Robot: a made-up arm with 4 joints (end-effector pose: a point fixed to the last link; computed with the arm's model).
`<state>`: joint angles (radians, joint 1 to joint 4).
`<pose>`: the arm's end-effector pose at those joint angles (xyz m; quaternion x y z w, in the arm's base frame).
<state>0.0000 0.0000 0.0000 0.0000</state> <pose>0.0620 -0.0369 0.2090 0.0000 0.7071 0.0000 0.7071</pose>
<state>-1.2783 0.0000 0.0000 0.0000</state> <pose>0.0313 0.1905 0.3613 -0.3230 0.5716 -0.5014 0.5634</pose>
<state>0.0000 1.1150 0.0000 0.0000</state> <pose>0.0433 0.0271 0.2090 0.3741 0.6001 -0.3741 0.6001</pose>
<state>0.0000 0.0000 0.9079 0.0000</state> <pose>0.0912 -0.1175 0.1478 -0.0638 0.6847 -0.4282 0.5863</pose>
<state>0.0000 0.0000 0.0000 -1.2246</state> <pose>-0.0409 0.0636 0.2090 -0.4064 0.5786 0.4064 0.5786</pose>
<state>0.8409 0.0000 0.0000 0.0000</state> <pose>0.1019 -0.0203 0.0256 0.2210 0.6427 0.3432 0.6483</pose>
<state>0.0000 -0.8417 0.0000 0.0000</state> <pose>0.1111 -0.0525 0.2090 -0.2889 0.6454 0.2889 0.6454</pose>
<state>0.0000 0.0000 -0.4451 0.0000</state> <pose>0.0325 -0.0260 0.2517 0.0320 0.6649 0.2156 0.7144</pose>
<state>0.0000 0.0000 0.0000 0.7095</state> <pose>0.0473 -0.1226 0.2090 0.2456 0.6631 -0.2456 0.6631</pose>
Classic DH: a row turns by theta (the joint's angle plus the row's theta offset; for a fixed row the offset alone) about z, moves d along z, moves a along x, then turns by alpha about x. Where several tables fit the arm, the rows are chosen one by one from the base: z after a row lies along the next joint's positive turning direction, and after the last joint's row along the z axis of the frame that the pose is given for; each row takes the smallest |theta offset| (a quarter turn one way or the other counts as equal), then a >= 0, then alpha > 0; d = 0 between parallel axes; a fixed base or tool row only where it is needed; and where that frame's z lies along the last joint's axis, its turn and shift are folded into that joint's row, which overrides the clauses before.
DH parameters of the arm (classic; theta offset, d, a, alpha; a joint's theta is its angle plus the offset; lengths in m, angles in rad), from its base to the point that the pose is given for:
base (fixed): 1.5609 0.1189 0.1821 1.3576
joint 1: 0 0.1063 -0.171 1.784
joint 2: 0.1876 -0.1369 -0.1685 0.9425
joint 3: 0 0.183 0.0675 -0.9425
joint 4: -0.1976 -0.0383 0.023 -1.5708
tool (fixed): -1.5708 0.123 0 0

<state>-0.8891 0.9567 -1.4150 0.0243</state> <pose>-0.0466 0.2741 0.3344 -0.0362 0.4283 0.0177 0.9027</pose>
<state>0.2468 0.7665 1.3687 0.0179</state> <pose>-0.0222 -0.1065 0.0745 0.1575 0.6916 -0.6725 0.2112</pose>
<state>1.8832 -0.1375 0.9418 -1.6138</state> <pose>0.0299 0.2831 -0.0333 -0.1673 0.1893 0.7756 0.5785</pose>
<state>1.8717 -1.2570 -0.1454 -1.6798</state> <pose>0.1047 0.1865 -0.2498 -0.3594 -0.6833 0.4654 0.4328</pose>
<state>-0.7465 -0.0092 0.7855 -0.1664</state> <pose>0.0564 -0.0145 0.3182 -0.2628 0.5740 -0.5948 0.4977</pose>
